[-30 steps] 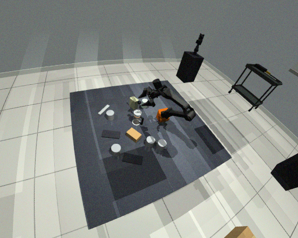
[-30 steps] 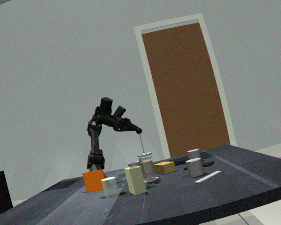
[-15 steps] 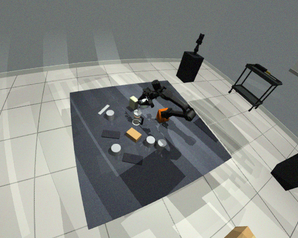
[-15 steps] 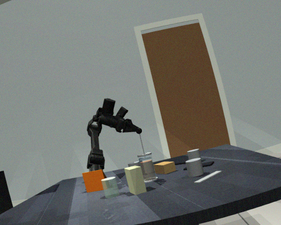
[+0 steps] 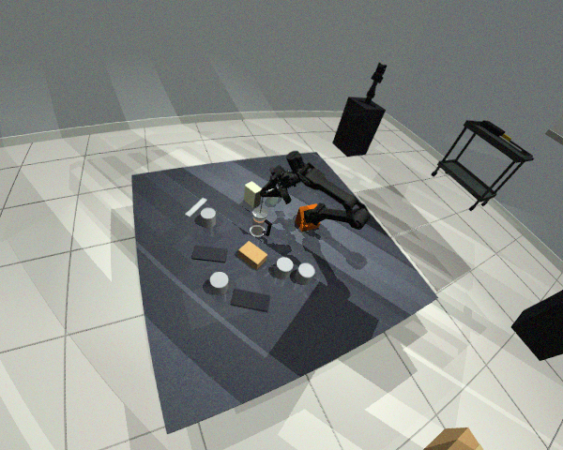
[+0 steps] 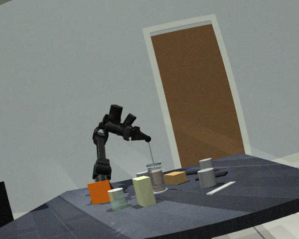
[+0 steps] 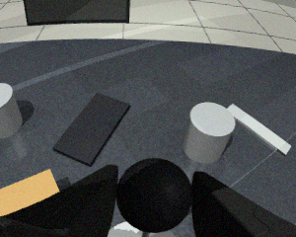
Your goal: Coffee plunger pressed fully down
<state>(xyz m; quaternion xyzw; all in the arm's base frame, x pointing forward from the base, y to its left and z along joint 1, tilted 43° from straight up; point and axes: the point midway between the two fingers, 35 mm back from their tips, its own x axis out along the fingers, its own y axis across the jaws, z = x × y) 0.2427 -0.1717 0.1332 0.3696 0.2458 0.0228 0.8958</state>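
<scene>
The coffee press lies 1 cm behind my gripper tip, 2 cm to the left of it and 13 cm below it. Also, from my gripper tip: tan box: 8 cm ahead, 14 cm to the left, 23 cm below.
</scene>
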